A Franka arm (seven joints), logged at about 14 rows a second.
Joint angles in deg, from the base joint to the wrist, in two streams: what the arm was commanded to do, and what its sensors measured. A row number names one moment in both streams.
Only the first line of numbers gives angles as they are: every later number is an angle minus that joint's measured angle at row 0.
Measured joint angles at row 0:
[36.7 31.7 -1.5 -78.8 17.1 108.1 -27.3]
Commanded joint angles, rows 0 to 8:
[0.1 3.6 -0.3 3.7 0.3 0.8 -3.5]
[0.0 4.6 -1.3 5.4 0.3 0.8 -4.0]
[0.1 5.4 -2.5 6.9 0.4 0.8 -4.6]
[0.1 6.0 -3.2 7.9 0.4 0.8 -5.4]
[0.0 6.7 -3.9 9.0 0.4 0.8 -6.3]
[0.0 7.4 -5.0 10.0 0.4 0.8 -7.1]
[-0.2 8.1 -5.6 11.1 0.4 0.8 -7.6]
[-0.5 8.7 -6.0 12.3 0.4 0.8 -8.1]
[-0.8 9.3 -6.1 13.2 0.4 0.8 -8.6]
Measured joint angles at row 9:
[-0.6 6.3 -5.3 8.4 0.0 1.1 -6.7]
